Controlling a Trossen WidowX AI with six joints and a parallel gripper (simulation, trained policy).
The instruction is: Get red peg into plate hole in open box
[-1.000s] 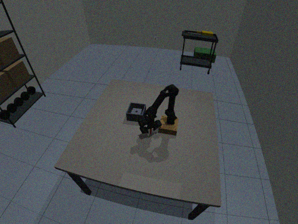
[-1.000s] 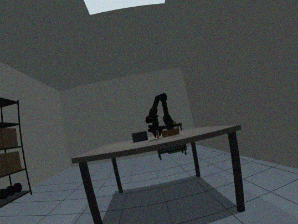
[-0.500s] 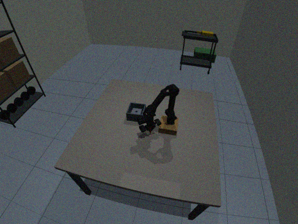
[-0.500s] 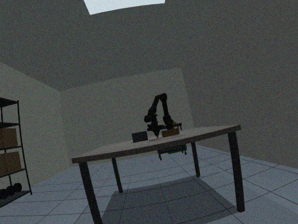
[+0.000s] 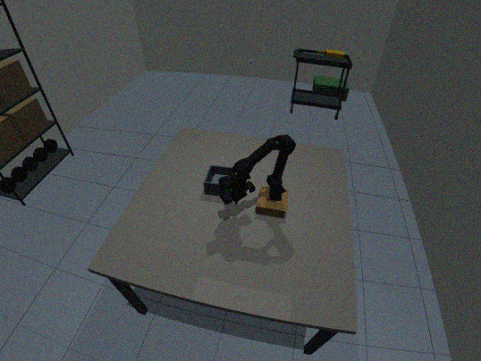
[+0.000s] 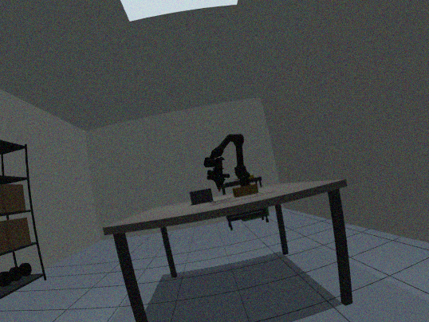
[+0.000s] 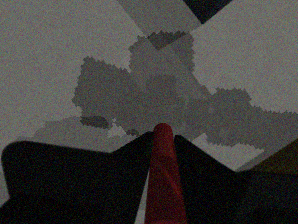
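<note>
The pale plate is 180 mm to the right of my gripper tip, 120 mm ahead of it and 40 mm below it. The rest, counted from my gripper tip: dark box 180 mm to the right, 120 mm ahead, 60 mm below; red peg 20 mm above.
</note>
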